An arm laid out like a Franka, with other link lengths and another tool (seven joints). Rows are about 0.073 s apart.
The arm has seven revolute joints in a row. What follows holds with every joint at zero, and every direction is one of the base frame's. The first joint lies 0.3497 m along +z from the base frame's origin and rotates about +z. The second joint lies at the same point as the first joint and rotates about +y. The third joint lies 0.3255 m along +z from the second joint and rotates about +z. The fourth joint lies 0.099 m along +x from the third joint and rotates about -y. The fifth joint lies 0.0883 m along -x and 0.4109 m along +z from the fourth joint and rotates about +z. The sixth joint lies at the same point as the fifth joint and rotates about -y. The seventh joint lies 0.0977 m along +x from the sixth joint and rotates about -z. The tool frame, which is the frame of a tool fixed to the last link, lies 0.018 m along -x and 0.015 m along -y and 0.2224 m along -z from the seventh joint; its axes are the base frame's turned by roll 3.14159, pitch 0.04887 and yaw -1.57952 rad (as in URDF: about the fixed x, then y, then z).
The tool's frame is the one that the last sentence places.
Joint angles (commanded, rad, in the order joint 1, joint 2, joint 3, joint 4, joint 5, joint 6, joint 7), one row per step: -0.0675, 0.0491, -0.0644, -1.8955, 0.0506, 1.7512, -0.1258; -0.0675, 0.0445, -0.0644, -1.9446, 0.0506, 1.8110, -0.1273; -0.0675, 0.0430, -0.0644, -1.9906, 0.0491, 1.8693, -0.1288; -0.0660, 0.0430, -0.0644, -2.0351, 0.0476, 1.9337, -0.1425; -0.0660, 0.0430, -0.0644, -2.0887, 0.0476, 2.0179, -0.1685; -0.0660, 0.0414, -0.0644, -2.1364, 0.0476, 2.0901, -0.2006
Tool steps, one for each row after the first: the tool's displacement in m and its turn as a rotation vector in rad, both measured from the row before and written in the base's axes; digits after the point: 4 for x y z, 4 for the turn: -0.0014, -0.0003, -0.0173, -0.0026, -0.0151, -0.0013; -0.0016, -0.0006, -0.0174, -0.0040, -0.0134, -0.0005; -0.0002, -0.0001, -0.0171, -0.0033, -0.0202, 0.0130; 0.0002, -0.0012, -0.0198, -0.0028, -0.0315, 0.0224; -0.0012, -0.0010, -0.0164, -0.0021, -0.0272, 0.0291
